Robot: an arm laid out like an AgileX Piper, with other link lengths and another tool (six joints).
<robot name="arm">
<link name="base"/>
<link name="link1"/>
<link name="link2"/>
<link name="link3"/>
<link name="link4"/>
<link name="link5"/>
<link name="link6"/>
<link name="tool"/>
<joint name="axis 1" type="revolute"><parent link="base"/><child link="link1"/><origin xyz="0 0 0.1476" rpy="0 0 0"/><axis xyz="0 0 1"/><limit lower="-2.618" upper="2.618"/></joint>
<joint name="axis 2" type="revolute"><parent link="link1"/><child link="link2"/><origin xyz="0 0 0" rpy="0 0 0"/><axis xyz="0 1 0"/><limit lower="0" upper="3.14"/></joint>
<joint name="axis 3" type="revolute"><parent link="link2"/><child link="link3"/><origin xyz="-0.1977 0 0.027" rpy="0 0 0"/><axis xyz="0 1 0"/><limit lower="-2.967" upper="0"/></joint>
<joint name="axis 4" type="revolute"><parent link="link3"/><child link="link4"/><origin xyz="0.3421 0 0.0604" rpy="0 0 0"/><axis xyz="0.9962 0 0.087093"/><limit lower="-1.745" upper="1.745"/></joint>
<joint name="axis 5" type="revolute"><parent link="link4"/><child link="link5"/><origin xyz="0 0 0" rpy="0 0 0"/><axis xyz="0 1 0"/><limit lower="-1.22" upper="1.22"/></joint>
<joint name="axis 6" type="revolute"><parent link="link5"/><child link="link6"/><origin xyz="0.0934 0 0.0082" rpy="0 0 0"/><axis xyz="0.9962 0 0.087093"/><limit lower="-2.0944" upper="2.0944"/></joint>
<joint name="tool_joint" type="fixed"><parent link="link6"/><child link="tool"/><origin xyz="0.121 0 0.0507" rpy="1.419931 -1.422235 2.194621"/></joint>
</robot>
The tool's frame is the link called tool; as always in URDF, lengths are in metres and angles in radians.
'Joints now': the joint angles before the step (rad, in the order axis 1, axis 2, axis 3, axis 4, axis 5, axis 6). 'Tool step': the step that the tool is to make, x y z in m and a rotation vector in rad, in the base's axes. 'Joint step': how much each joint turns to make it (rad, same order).
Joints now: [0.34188, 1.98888, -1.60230, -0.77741, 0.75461, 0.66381]
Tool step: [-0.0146, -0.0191, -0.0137, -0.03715, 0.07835, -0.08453]
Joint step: [-0.00010, 0.00565, -0.00001, 0.01346, 0.11580, 0.00486]
